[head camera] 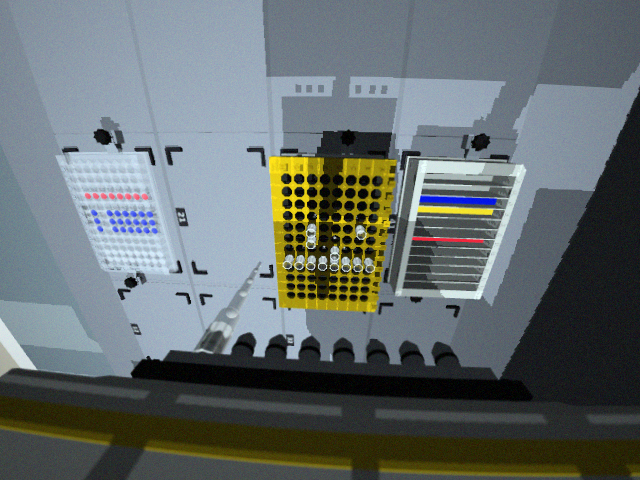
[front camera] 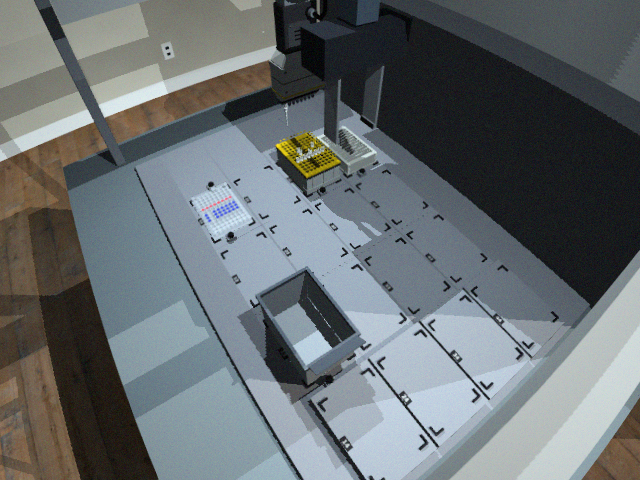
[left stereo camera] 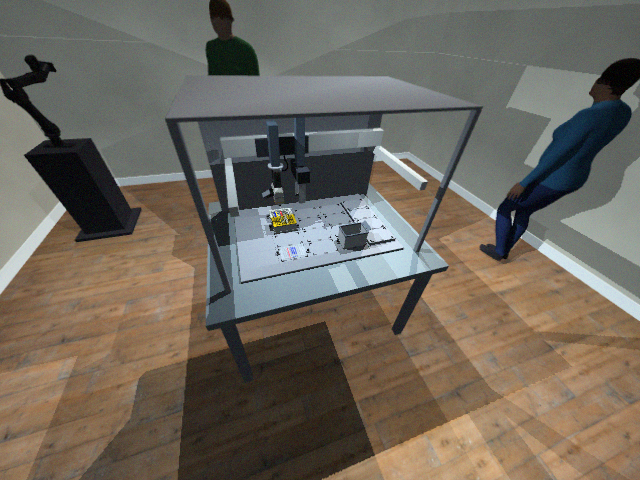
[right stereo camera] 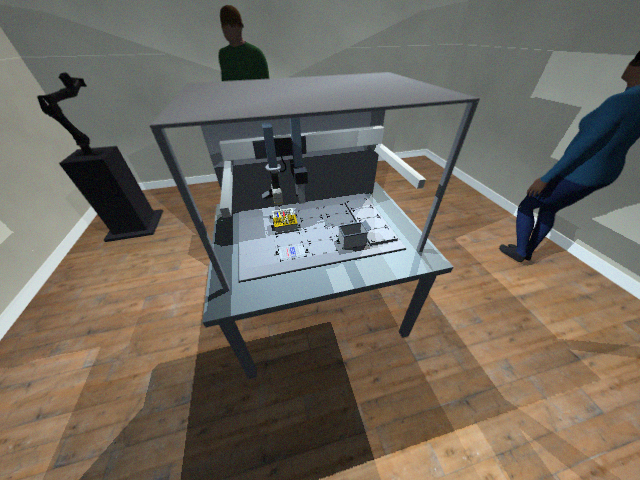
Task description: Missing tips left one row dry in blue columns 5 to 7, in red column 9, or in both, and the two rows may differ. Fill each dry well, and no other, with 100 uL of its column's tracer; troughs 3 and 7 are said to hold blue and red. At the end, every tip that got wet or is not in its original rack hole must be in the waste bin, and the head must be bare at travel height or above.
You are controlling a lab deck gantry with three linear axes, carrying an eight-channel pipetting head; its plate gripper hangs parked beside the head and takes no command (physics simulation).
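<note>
The pipetting head (front camera: 297, 82) (head camera: 343, 379) hangs high with one clear tip (front camera: 286, 114) (head camera: 232, 310) on its leftmost nozzle in the head view; the other nozzles are bare. My plate gripper (front camera: 350, 132) hangs beside it, paddles apart and empty. The well plate (front camera: 227, 227) (head camera: 124, 253) shows an unbroken red line (head camera: 116, 196) and three blue lines (head camera: 131, 222) sharing a gap second from left. The yellow rack (front camera: 323, 181) (head camera: 281, 167) holds a full line of eight tips and several scattered ones. The trough carrier (front camera: 360, 163) (head camera: 412, 206) shows blue (head camera: 457, 200), yellow (head camera: 454, 210) and red (head camera: 447, 239) liquid.
The open grey waste bin (front camera: 336, 356) (left stereo camera: 353, 238) (right stereo camera: 353, 238) stands on the front part of the deck, apart from the plate. Frame posts (left stereo camera: 196, 196) (right stereo camera: 188, 201) rise at the table corners. Two people (left stereo camera: 232, 54) (left stereo camera: 578, 139) stand outside the frame.
</note>
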